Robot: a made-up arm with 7 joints. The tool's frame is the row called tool.
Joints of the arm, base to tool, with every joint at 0 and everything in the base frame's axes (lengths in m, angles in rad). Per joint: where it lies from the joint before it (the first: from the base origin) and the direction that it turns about. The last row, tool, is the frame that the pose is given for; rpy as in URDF.
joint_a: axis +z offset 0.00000 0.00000 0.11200
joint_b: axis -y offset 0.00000 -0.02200 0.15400
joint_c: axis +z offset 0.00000 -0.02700 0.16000
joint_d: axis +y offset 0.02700 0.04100 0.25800
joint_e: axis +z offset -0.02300 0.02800 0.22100
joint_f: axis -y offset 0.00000 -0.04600 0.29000
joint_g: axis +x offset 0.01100 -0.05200 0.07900
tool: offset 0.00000 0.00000 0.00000 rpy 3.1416 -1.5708 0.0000
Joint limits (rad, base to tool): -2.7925..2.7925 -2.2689..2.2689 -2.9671..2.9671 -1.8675..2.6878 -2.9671..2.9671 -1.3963..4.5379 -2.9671..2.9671
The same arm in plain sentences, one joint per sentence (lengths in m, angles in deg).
The arm has seven revolute joints in a row. What follows holds with every joint at zero, and every direction is one of the base frame's.
Joint 1 lies 0.112 m along +z from the base frame's origin and rotates about +z, from -160 to 160 deg.
Joint 2 lies 0.022 m along -y and 0.154 m along +z from joint 1 and rotates about -y, from -130 to 130 deg.
Joint 3 lies 0.027 m along -y and 0.16 m along +z from joint 2 and rotates about +z, from -170 to 170 deg.
Joint 4 lies 0.027 m along +x and 0.041 m along +y and 0.258 m along +z from joint 3 and rotates about +y, from -107 to 154 deg.
Joint 5 lies 0.023 m along -x and 0.028 m along +y and 0.221 m along +z from joint 4 and rotates about +z, from -170 to 170 deg.
Joint 6 lies 0.046 m along -y and 0.29 m along +z from joint 5 and rotates about -y, from -80 to 260 deg.
Joint 7 lies 0.011 m along +x and 0.052 m along -y and 0.079 m along +z from joint 6 and rotates about +x, from -170 to 170 deg.
The tool frame, which is the frame that the pose is given for, lies at the same point as joint 7; its axes are the base frame's turned by roll -180, pitch -90 and yaw 0 deg (as in URDF: about the fixed x, then y, then z).

